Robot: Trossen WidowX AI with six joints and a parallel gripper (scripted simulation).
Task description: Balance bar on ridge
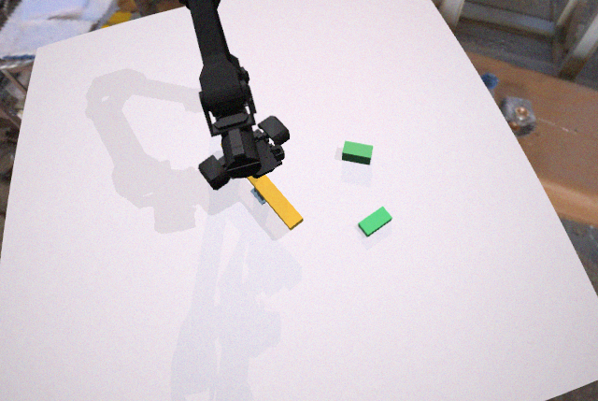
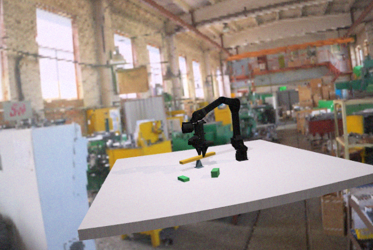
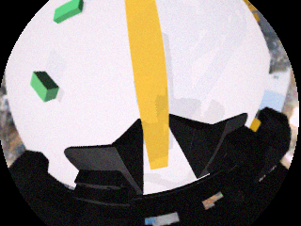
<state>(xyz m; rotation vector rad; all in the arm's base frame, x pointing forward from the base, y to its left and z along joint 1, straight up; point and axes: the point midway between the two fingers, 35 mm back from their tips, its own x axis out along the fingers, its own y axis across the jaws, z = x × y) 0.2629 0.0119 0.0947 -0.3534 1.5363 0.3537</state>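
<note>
Now: gripper tip 3 cm short of the yellow bar and 1 cm to the right of it.
</note>
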